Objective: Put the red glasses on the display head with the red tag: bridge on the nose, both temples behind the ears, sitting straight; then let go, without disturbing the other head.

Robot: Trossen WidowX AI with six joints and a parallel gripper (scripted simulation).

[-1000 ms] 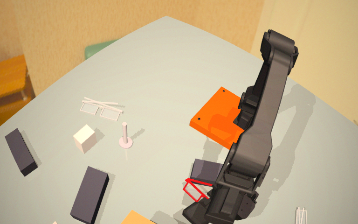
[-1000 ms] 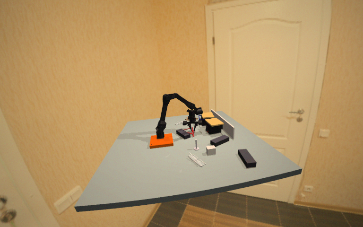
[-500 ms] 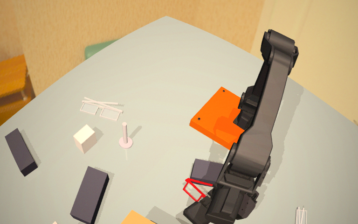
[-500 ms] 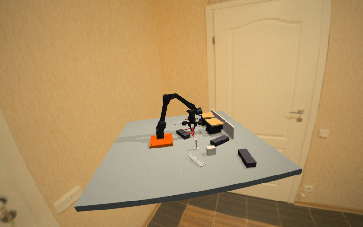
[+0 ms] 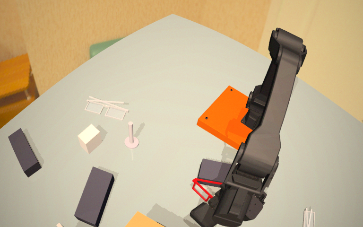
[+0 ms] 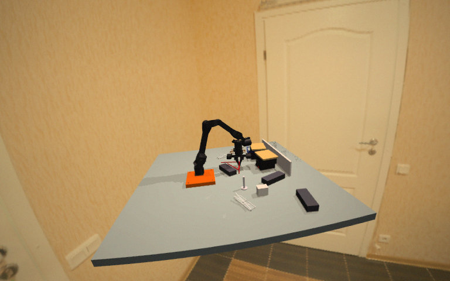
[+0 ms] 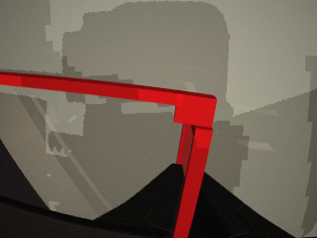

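The peg stand lies 310 mm to the right of my gripper tip, 20 mm behind it and 10 mm above it. Round my gripper tip: white panel 310 mm ahead, 70 mm to the left, 40 mm above; white cube 390 mm to the right, 70 mm ahead, 10 mm above; tan-topped display head 180 mm ahead, 40 mm to the right, 40 mm above.
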